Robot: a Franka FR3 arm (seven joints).
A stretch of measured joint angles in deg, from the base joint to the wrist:
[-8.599, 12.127, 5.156, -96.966, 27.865, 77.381, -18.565]
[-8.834, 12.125, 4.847, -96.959, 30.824, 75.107, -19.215]
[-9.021, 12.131, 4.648, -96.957, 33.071, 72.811, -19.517]
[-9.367, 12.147, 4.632, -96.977, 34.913, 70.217, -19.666]
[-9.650, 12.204, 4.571, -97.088, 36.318, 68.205, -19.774]
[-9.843, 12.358, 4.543, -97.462, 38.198, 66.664, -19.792]
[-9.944, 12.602, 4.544, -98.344, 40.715, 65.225, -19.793]
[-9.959, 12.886, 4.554, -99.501, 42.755, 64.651, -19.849]
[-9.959, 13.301, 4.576, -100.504, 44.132, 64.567, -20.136]
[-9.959, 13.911, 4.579, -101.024, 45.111, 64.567, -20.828]
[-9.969, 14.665, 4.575, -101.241, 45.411, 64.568, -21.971]
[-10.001, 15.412, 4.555, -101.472, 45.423, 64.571, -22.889]
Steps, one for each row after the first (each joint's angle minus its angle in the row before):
[-0.235, -0.002, -0.309, 0.007, 2.959, -2.274, -0.650]
[-0.187, 0.006, -0.199, 0.002, 2.247, -2.296, -0.302]
[-0.346, 0.016, -0.016, -0.020, 1.842, -2.594, -0.149]
[-0.283, 0.057, -0.061, -0.111, 1.405, -2.012, -0.108]
[-0.193, 0.154, -0.028, -0.374, 1.880, -1.541, -0.018]
[-0.101, 0.244, 0.001, -0.882, 2.517, -1.439, -0.001]
[-0.015, 0.284, 0.010, -1.157, 2.040, -0.574, -0.056]
[0.000, 0.415, 0.022, -1.003, 1.377, -0.084, -0.287]
[0.000, 0.610, 0.003, -0.520, 0.979, 0.000, -0.692]
[-0.010, 0.754, -0.004, -0.217, 0.300, 0.001, -1.143]
[-0.032, 0.747, -0.020, -0.231, 0.012, 0.003, -0.918]

